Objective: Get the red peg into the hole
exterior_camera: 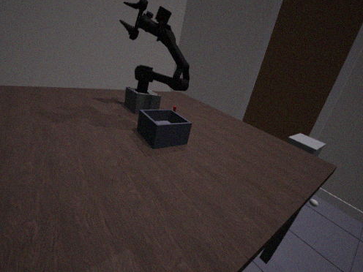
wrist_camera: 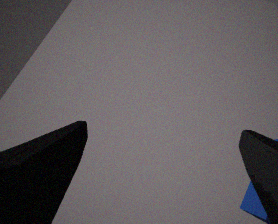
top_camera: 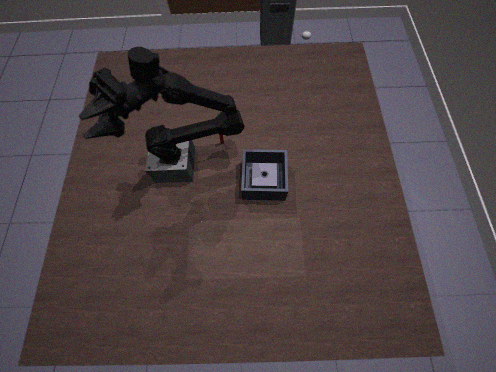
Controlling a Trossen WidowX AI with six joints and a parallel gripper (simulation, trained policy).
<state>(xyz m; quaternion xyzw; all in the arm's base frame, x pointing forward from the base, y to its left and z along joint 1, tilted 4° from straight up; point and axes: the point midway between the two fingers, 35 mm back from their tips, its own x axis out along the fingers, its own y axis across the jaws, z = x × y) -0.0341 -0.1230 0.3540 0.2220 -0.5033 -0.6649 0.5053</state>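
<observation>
My gripper tip is now 44 cm above the red peg, 27 cm to the right of it and 21 cm short of it. Round my gripper tip: grey-blue box 45 cm below, 40 cm ahead, 14 cm to the left; white plate 43 cm below, 40 cm ahead, 14 cm to the left.
</observation>
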